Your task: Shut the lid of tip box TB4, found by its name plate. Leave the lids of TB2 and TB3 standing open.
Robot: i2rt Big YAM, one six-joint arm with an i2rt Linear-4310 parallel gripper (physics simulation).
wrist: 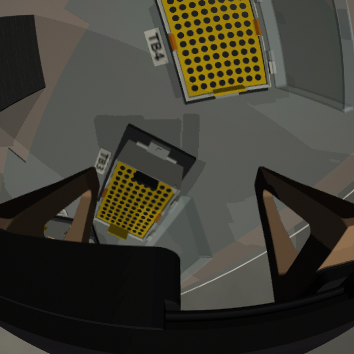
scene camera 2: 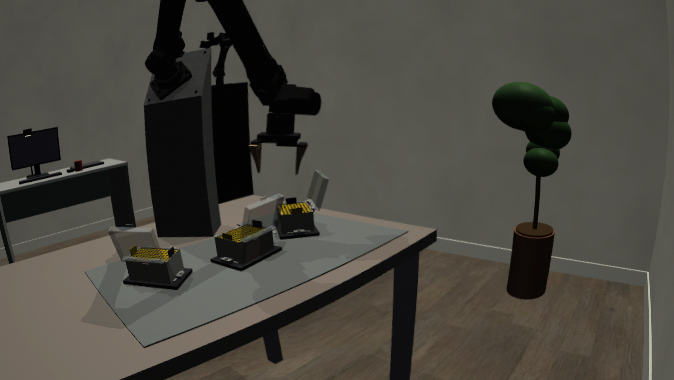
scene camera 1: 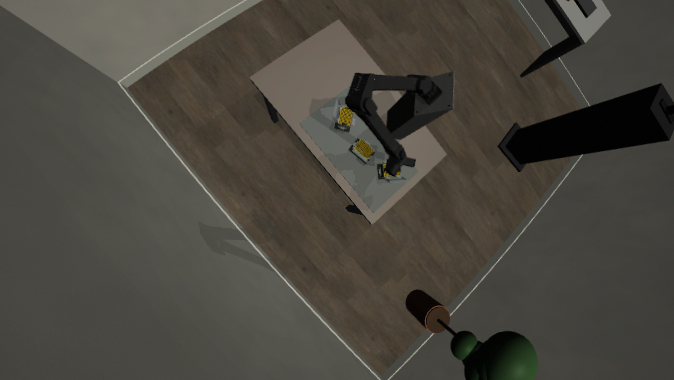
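Observation:
Tip box TB4 point(scene camera 1: 384, 172) point(scene camera 2: 296, 223) point(wrist: 220, 50) stands at the far right of the row. Its name plate point(wrist: 156, 47) reads TB4. Its clear lid point(scene camera 2: 318, 190) point(wrist: 315, 50) stands open. TB3 point(scene camera 1: 362, 150) point(scene camera 2: 244, 250) point(wrist: 135, 200) is in the middle, its lid point(scene camera 2: 262, 212) point(wrist: 185, 235) open. The third box point(scene camera 1: 345, 116) point(scene camera 2: 152, 270), by elimination TB2, also has its lid point(scene camera 2: 137, 242) open; its plate is not legible. My gripper point(scene camera 2: 278, 173) point(wrist: 176, 175) is open and empty, pointing down, above and apart from TB4. Its fingers are hidden in scene camera 1.
The boxes stand on a grey mat point(scene camera 1: 372, 200) point(scene camera 2: 200, 310) on the table point(scene camera 1: 310, 60) point(scene camera 2: 50, 300). The arm's pedestal point(scene camera 2: 180, 165) point(wrist: 20, 60) rises behind the boxes. A desk point(scene camera 2: 65, 192), a dark column point(scene camera 1: 590, 127) and a potted plant point(scene camera 1: 507, 357) point(scene camera 2: 522, 105) are away from the table.

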